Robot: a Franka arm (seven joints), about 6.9 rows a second.
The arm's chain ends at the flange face. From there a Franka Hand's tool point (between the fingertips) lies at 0.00 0.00 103.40 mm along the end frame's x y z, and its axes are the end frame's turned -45 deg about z.
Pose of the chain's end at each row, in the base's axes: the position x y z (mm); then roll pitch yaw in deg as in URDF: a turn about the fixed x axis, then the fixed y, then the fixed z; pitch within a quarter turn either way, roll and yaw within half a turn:
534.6 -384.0 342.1 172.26 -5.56 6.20
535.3 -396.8 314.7 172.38 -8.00 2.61
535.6 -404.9 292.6 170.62 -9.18 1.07
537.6 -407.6 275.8 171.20 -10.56 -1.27
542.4 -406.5 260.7 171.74 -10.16 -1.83
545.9 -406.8 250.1 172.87 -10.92 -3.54
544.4 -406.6 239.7 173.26 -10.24 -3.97
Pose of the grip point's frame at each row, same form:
546.0 -396.8 240.1 170.60 1.51 50.70
550.2 -409.8 213.2 168.97 -0.32 47.11
552.2 -421.4 191.9 166.90 0.05 45.31
556.0 -423.8 175.3 166.35 -1.33 43.07
560.0 -421.9 160.0 167.01 -1.42 42.60
564.5 -420.8 149.4 167.27 -2.74 41.08
561.8 -420.0 138.7 168.02 -2.52 40.69

